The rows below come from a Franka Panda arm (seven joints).
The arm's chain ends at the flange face. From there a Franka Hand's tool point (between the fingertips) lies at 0.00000 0.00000 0.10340 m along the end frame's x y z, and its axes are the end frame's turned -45 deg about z.
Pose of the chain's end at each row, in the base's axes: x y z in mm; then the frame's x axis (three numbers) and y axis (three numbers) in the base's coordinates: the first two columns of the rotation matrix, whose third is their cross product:
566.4, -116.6, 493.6, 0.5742, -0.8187, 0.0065, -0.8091, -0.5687, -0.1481
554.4, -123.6, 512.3, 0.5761, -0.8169, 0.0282, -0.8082, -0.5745, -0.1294
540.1, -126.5, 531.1, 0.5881, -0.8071, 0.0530, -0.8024, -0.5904, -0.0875
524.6, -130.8, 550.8, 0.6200, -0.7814, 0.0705, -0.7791, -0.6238, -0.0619
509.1, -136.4, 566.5, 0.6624, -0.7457, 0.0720, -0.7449, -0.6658, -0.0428
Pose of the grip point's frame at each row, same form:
579.3, -108.4, 391.3, 0.9781, -0.1768, 0.1093, -0.1661, -0.9810, -0.1001
567.0, -118.2, 409.8, 0.9788, -0.1714, 0.1114, -0.1641, -0.9839, -0.0716
550.6, -125.6, 428.2, 0.9832, -0.1532, 0.0993, -0.1515, -0.9882, -0.0244
534.1, -132.5, 447.9, 0.9893, -0.1114, 0.0936, -0.1125, -0.9936, 0.0061
517.4, -139.0, 463.5, 0.9951, -0.0565, 0.0812, -0.0583, -0.9981, 0.0206

